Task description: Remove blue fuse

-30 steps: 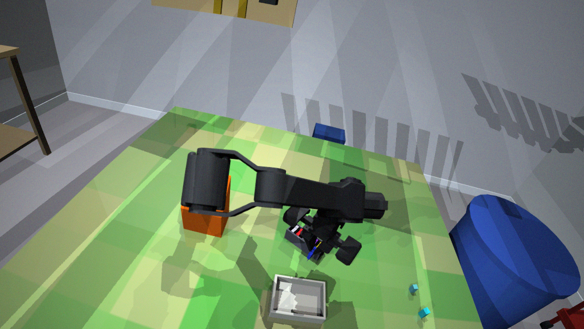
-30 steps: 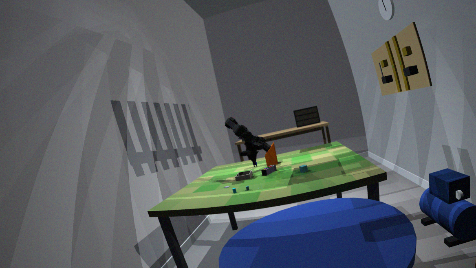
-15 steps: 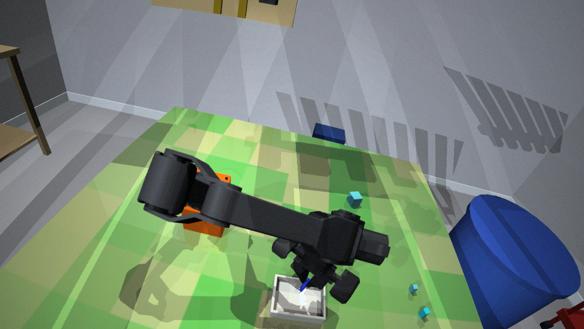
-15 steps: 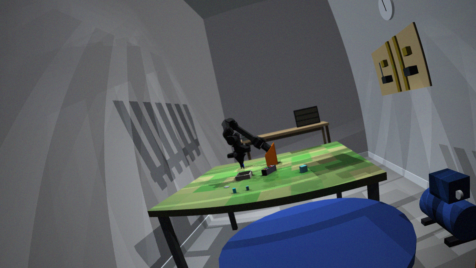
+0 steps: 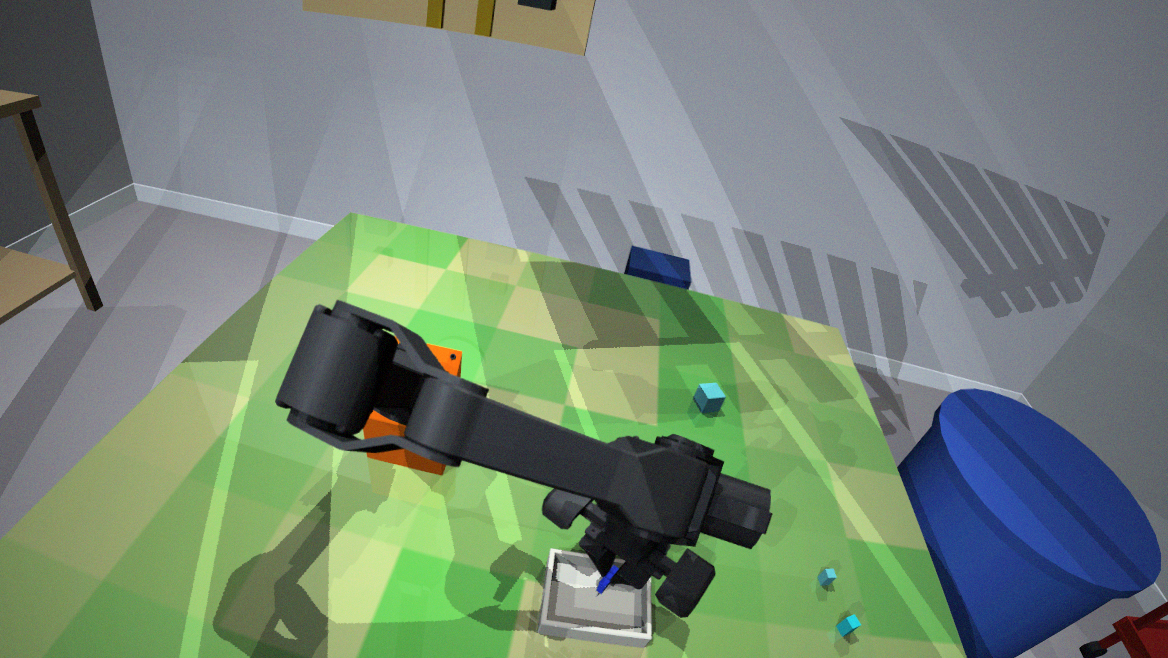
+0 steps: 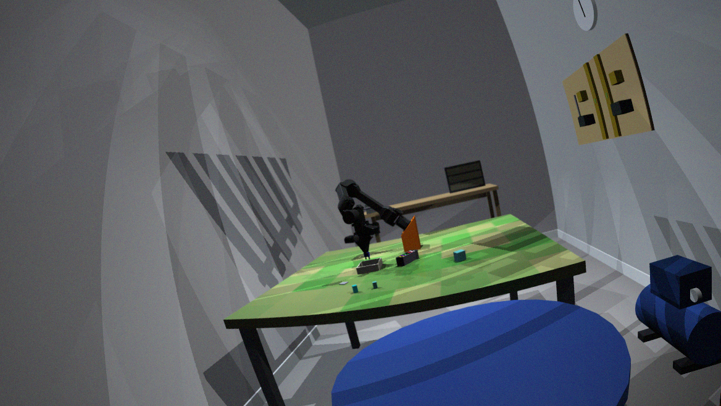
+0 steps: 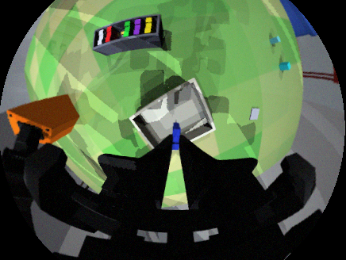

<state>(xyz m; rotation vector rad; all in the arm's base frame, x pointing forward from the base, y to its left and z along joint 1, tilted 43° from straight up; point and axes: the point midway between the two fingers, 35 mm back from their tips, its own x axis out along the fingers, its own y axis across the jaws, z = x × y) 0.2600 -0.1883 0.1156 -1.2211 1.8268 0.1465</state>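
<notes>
Right now my gripper tip is 10 mm above the blue fuse. Round my gripper tip: tray: 70 mm below; then small grey flat piece: 180 mm ahead, 100 mm to the right, 80 mm below.
</notes>
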